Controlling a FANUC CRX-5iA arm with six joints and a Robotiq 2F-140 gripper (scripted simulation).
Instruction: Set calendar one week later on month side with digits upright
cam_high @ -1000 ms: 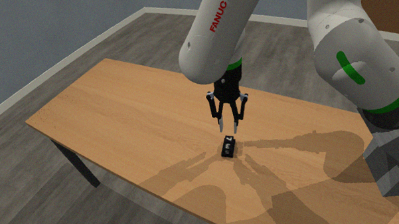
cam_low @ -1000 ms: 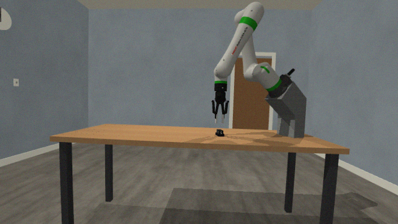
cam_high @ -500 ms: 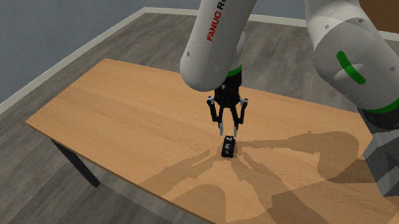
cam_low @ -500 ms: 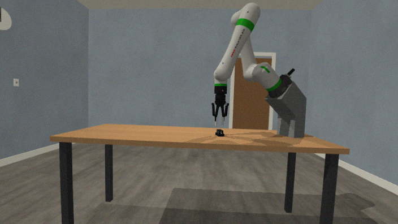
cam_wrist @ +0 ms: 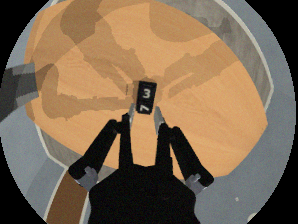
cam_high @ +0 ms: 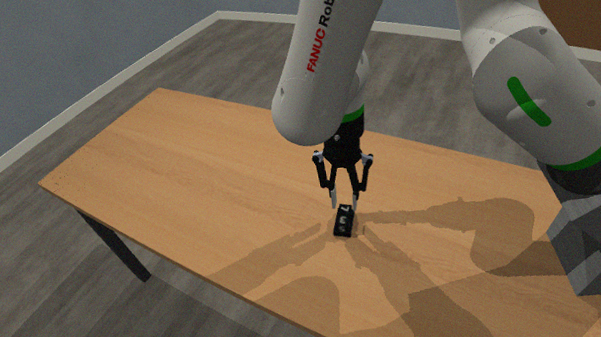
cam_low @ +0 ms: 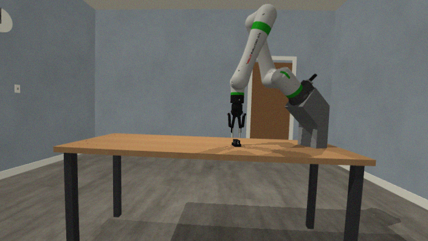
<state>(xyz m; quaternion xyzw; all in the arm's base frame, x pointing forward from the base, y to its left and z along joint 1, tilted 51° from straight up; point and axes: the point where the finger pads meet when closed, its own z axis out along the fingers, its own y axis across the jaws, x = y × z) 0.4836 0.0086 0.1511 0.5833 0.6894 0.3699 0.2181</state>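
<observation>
The tray lies 1 cm behind my hand, 2 cm to the left of it and 8 cm below it.
</observation>
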